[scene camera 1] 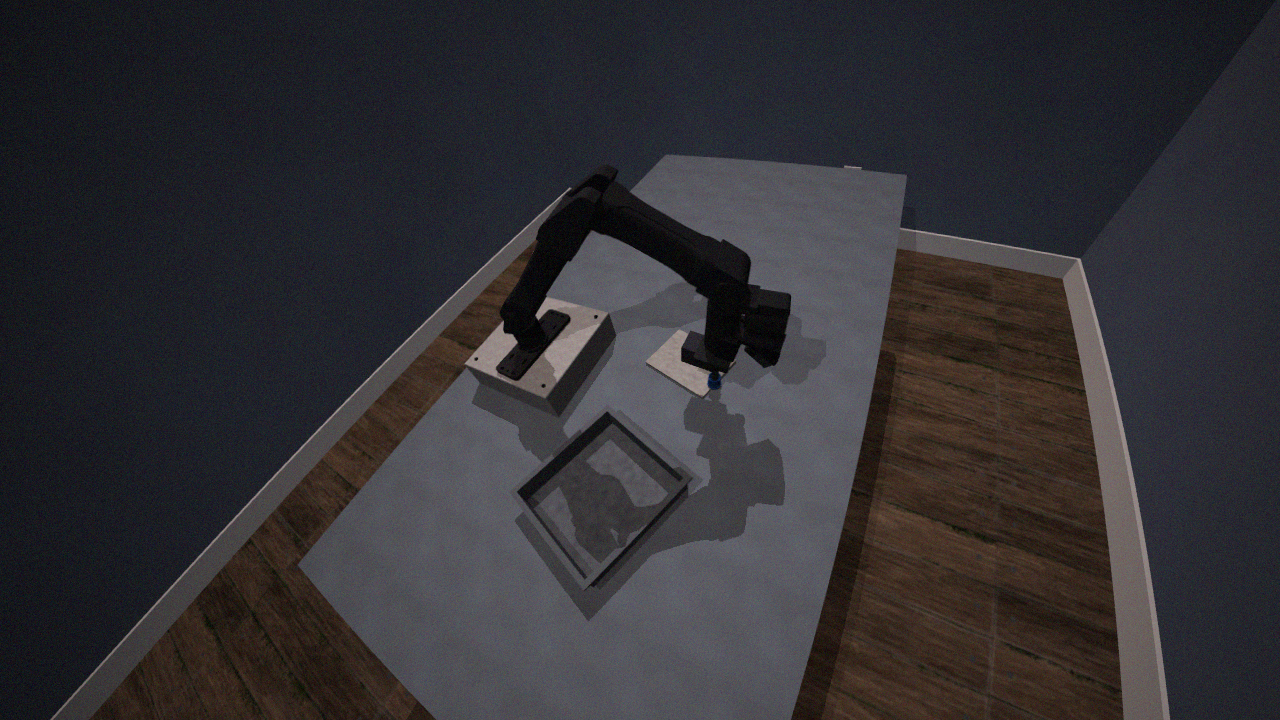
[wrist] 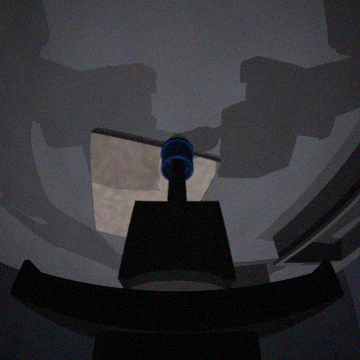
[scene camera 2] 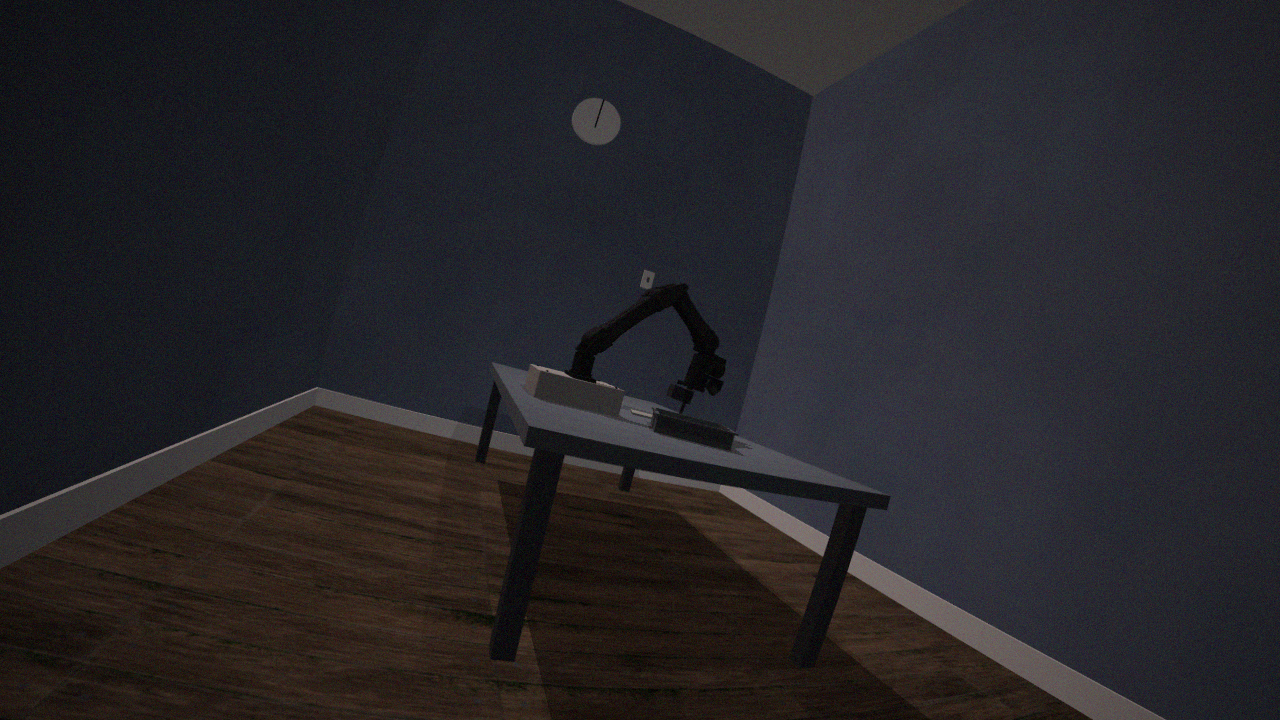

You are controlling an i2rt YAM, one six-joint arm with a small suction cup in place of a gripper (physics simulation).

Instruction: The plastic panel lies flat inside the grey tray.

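Where they show: hand, tool point: (scene camera 1: 713, 384) (wrist: 176, 151); arm's base, link origin: (scene camera 1: 535, 344) (scene camera 2: 579, 377).
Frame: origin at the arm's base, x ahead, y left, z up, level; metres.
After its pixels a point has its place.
Note:
The plastic panel (scene camera 1: 670, 360) @[x 0.275, y 0.126, z -0.072 m] (wrist: 121, 171) @[x 0.364, y 0.160, z -0.072 m] is a pale square sheet that lies flat on the grey table, beside the arm's base. My suction cup (scene camera 1: 713, 382) (scene camera 2: 680, 396) (wrist: 176, 157) is blue and points straight down. It sits on the panel close to the edge nearest the tray, and nothing shows between cup and panel. The grey tray (scene camera 1: 563, 453) @[x 0.208, y -0.177, z -0.037 m] (scene camera 2: 693, 427) @[x 0.269, y -0.310, z -0.041 m] is square with a low rim and stands empty on the table, apart from the panel. A corner of the tray shows in the wrist view (wrist: 314, 214) @[x 0.321, y -0.085, z -0.057 m].
The arm's pale base block (scene camera 1: 573, 345) @[x 0.090, y 0.032, z 0.001 m] (scene camera 2: 573, 389) @[x -0.029, y -0.113, z -0.031 m] stands left of the panel. The table (scene camera 1: 760, 223) @[x 0.280, y 0.712, z -0.078 m] is long and narrow, with wooden floor on both sides. Dark shadows of the arm lie over the tray and the table.

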